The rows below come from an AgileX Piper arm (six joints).
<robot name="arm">
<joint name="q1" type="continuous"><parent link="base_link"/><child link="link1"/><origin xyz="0.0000 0.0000 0.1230"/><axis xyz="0 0 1"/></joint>
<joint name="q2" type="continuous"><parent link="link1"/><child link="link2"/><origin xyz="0.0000 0.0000 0.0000"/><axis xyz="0 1 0"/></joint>
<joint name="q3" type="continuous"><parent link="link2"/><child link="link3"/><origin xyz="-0.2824 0.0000 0.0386"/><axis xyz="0 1 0"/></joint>
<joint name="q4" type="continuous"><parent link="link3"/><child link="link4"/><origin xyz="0.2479 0.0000 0.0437"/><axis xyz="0.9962 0 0.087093"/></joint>
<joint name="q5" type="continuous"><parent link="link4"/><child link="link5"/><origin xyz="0.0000 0.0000 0.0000"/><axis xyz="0 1 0"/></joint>
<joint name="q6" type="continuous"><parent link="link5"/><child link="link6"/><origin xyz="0.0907 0.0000 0.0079"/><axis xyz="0.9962 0 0.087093"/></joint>
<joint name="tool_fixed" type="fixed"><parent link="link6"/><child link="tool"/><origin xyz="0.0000 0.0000 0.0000" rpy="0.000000 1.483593 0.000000"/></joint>
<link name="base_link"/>
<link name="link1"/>
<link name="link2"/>
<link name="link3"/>
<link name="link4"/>
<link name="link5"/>
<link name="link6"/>
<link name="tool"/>
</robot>
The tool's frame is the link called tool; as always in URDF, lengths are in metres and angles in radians. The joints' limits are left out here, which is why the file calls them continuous.
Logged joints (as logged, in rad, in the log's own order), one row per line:
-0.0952 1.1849 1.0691 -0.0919 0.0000 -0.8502
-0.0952 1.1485 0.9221 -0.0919 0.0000 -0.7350
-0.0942 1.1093 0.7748 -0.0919 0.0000 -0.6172
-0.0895 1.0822 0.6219 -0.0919 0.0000 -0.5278
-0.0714 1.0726 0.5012 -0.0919 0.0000 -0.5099
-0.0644 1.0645 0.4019 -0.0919 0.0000 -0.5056
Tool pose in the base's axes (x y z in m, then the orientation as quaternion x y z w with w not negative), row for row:
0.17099 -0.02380 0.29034 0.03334 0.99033 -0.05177 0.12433
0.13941 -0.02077 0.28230 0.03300 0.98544 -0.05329 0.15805
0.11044 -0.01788 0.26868 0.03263 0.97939 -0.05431 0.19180
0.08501 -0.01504 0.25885 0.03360 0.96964 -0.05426 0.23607
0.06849 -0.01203 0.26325 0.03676 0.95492 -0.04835 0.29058
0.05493 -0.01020 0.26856 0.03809 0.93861 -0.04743 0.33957
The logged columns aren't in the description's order. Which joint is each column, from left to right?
Columns, left to right: q4, q5, q2, q1, q6, q3.
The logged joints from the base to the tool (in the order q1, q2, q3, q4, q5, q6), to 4 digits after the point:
-0.0919 1.0691 -0.8502 -0.0952 1.1849 0.0000
-0.0919 0.9221 -0.7350 -0.0952 1.1485 0.0000
-0.0919 0.7748 -0.6172 -0.0942 1.1093 0.0000
-0.0919 0.6219 -0.5278 -0.0895 1.0822 0.0000
-0.0919 0.5012 -0.5099 -0.0714 1.0726 0.0000
-0.0919 0.4019 -0.5056 -0.0644 1.0645 0.0000

